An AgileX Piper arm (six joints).
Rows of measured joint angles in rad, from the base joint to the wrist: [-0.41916 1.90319 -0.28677 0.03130 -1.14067 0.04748]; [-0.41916 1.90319 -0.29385 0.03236 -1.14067 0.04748]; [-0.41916 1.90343 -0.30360 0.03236 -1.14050 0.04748]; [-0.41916 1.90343 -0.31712 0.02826 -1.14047 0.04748]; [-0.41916 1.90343 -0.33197 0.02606 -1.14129 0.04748]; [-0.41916 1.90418 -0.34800 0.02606 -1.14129 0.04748]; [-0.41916 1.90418 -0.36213 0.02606 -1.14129 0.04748]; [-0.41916 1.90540 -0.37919 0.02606 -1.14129 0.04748]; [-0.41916 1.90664 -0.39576 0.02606 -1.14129 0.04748]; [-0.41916 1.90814 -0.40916 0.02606 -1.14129 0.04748]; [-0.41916 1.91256 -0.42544 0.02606 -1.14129 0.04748]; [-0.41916 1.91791 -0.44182 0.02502 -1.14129 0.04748]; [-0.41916 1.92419 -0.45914 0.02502 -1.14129 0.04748]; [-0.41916 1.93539 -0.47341 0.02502 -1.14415 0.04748]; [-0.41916 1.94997 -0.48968 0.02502 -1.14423 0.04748]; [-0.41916 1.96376 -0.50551 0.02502 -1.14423 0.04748]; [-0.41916 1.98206 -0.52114 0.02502 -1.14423 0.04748]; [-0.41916 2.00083 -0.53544 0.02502 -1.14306 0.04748]
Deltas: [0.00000 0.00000 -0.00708 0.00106 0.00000 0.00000]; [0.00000 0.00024 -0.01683 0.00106 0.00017 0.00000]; [0.00000 0.00024 -0.03035 -0.00304 0.00020 0.00000]; [0.00000 0.00024 -0.04520 -0.00524 -0.00062 0.00000]; [0.00000 0.00099 -0.06123 -0.00524 -0.00062 0.00000]; [0.00000 0.00099 -0.07536 -0.00524 -0.00062 0.00000]; [0.00000 0.00221 -0.09242 -0.00524 -0.00062 0.00000]; [0.00000 0.00345 -0.10899 -0.00524 -0.00062 0.00000]; [0.00000 0.00495 -0.12239 -0.00524 -0.00062 0.00000]; [0.00000 0.00937 -0.13867 -0.00524 -0.00062 0.00000]; [0.00000 0.01472 -0.15505 -0.00628 -0.00062 0.00000]; [0.00000 0.02100 -0.17237 -0.00628 -0.00062 0.00000]; [0.00000 0.03220 -0.18664 -0.00628 -0.00348 0.00000]; [0.00000 0.04678 -0.20291 -0.00628 -0.00356 0.00000]; [0.00000 0.06057 -0.21874 -0.00628 -0.00356 0.00000]; [0.00000 0.07887 -0.23437 -0.00628 -0.00356 0.00000]; [0.00000 0.09764 -0.24867 -0.00628 -0.00239 0.00000]
